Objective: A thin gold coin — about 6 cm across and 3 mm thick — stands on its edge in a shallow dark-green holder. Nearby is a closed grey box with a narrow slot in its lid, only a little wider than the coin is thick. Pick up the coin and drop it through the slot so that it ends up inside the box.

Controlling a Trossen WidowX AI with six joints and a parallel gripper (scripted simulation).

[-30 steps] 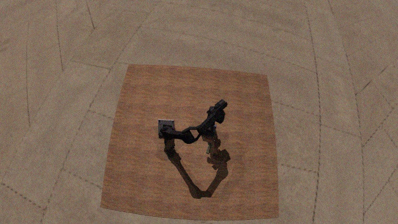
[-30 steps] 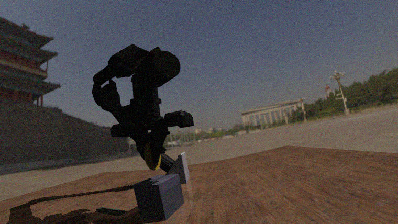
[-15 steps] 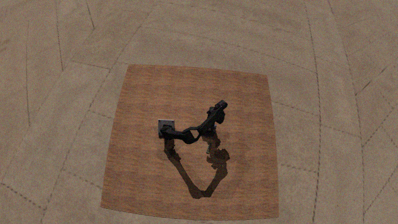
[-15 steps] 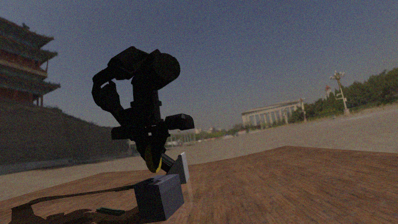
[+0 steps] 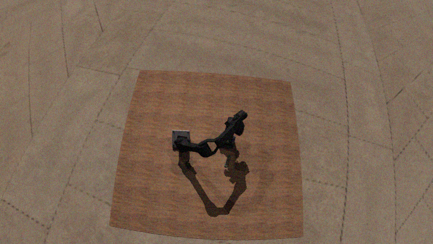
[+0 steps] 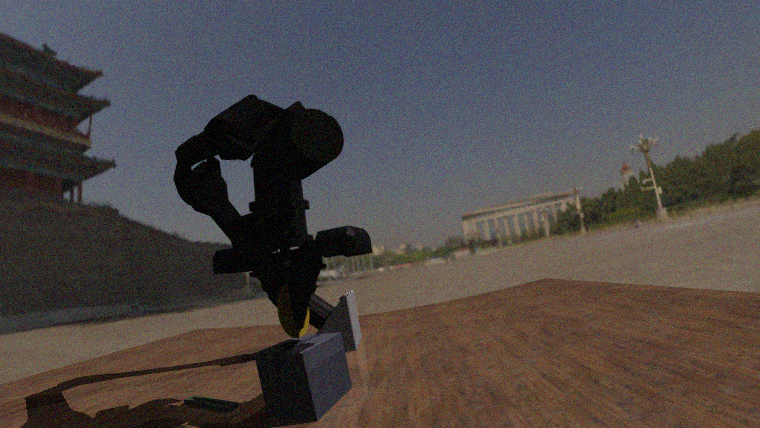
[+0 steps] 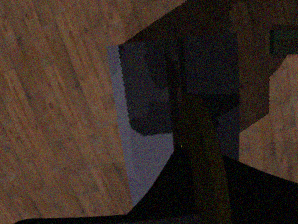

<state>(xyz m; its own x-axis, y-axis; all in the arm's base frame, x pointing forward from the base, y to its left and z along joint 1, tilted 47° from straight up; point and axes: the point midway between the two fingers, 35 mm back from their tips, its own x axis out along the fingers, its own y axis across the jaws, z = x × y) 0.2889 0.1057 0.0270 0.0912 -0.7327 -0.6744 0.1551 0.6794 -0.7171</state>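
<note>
My gripper tip is now 2 cm below the gold coin.
</note>
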